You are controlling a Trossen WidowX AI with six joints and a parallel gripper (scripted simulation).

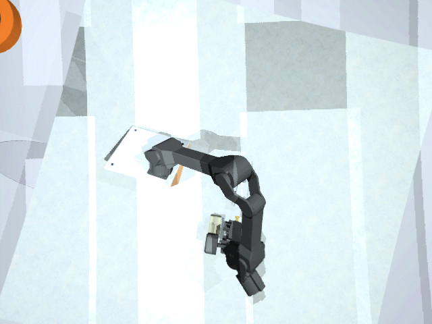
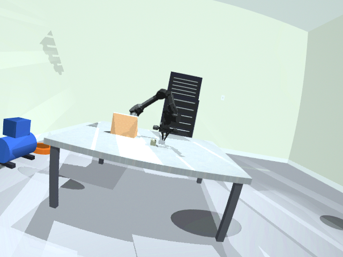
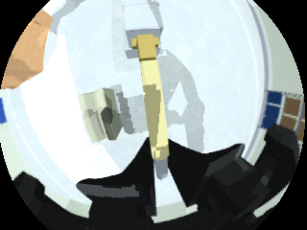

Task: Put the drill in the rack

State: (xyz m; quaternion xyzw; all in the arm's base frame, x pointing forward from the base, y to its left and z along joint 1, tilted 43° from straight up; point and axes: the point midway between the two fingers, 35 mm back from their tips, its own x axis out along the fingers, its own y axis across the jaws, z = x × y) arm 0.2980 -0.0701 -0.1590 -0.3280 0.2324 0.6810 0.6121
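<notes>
My gripper tip is 80 mm past the beige ribbed rack, 30 mm above it and 20 mm to the right of it. The rest, counted from my gripper tip: small dark part 230 mm to the left, 30 mm behind; small grey fixture 200 mm to the left, 30 mm behind, 10 mm below.
</notes>
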